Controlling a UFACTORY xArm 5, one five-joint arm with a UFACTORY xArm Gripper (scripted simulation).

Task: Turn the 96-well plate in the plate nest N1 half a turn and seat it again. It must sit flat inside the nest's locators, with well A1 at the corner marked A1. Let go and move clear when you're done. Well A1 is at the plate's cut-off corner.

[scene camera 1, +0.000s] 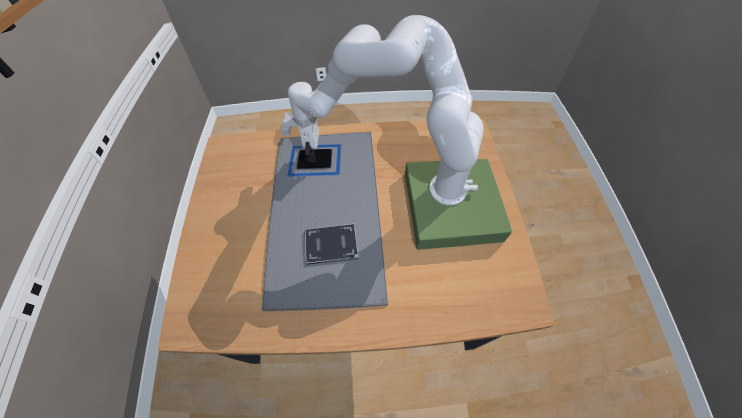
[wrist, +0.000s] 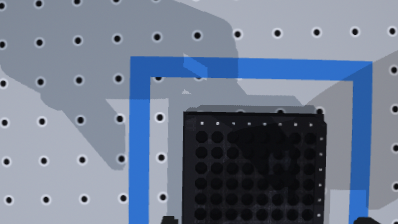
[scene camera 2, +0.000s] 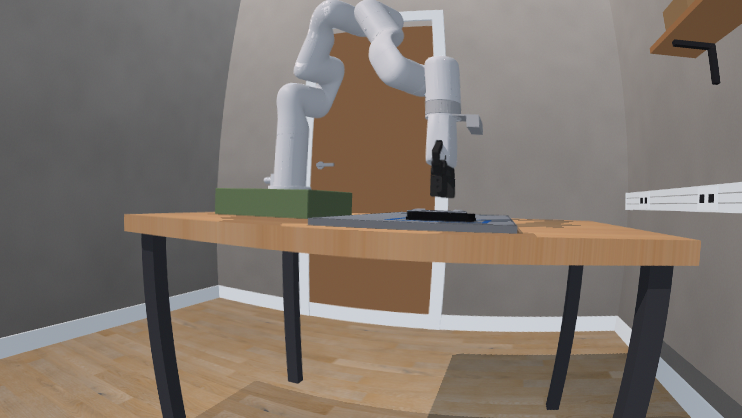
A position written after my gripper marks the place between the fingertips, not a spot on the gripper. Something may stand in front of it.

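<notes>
Plate nest N1 (scene camera 1: 331,248), seen. 96-well plate (wrist: 232,132), seen. My gripper (scene camera 2: 443,197), seen too.
</notes>
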